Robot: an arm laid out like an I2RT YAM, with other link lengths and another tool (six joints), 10 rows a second.
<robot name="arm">
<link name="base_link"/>
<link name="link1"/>
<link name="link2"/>
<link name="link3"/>
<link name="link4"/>
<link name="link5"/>
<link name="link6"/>
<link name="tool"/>
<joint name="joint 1" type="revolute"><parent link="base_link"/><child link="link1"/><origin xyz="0.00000 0.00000 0.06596" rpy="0.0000 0.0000 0.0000"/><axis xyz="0 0 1"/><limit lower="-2.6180" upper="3.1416"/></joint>
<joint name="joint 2" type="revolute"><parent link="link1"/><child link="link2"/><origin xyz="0.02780 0.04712 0.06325" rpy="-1.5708 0.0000 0.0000"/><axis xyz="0 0 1"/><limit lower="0.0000" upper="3.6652"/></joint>
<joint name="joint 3" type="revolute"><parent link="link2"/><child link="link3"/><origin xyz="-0.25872 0.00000 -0.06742" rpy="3.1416 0.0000 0.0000"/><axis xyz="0 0 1"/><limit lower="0.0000" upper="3.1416"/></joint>
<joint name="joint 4" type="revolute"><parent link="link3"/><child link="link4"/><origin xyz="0.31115 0.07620 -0.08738" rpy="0.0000 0.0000 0.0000"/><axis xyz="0 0 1"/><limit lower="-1.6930" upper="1.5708"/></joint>
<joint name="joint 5" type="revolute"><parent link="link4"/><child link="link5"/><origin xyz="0.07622 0.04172 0.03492" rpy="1.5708 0.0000 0.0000"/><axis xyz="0 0 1"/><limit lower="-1.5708" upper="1.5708"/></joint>
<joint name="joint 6" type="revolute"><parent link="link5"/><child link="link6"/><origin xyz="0.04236 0.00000 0.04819" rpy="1.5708 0.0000 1.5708"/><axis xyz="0 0 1"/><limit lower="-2.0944" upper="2.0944"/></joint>
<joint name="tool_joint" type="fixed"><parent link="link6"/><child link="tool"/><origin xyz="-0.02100 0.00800 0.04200" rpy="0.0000 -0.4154 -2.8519"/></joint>
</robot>
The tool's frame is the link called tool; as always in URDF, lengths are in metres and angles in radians.
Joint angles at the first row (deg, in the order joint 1, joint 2, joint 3, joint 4, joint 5, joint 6):
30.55, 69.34, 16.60, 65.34, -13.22, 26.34
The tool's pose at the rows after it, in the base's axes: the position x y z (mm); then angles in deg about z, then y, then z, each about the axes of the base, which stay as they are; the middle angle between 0 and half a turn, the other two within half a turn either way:
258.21, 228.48, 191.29, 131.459, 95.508, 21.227
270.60, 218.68, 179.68, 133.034, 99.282, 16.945
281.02, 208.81, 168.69, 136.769, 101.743, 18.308
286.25, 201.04, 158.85, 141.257, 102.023, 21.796
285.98, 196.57, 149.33, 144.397, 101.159, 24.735
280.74, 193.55, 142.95, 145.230, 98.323, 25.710
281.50, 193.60, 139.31, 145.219, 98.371, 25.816
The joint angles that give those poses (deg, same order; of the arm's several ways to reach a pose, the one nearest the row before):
30.29, 69.31, 16.09, 63.61, -8.69, 25.69
28.57, 70.84, 16.17, 61.84, -5.63, 27.47
25.61, 74.55, 16.47, 63.98, -8.79, 31.92
23.10, 79.65, 16.52, 70.05, -13.34, 36.96
21.78, 84.77, 16.31, 77.16, -16.51, 40.63
21.45, 89.36, 15.62, 85.57, -17.48, 41.88
21.36, 90.90, 15.89, 86.80, -17.67, 41.90

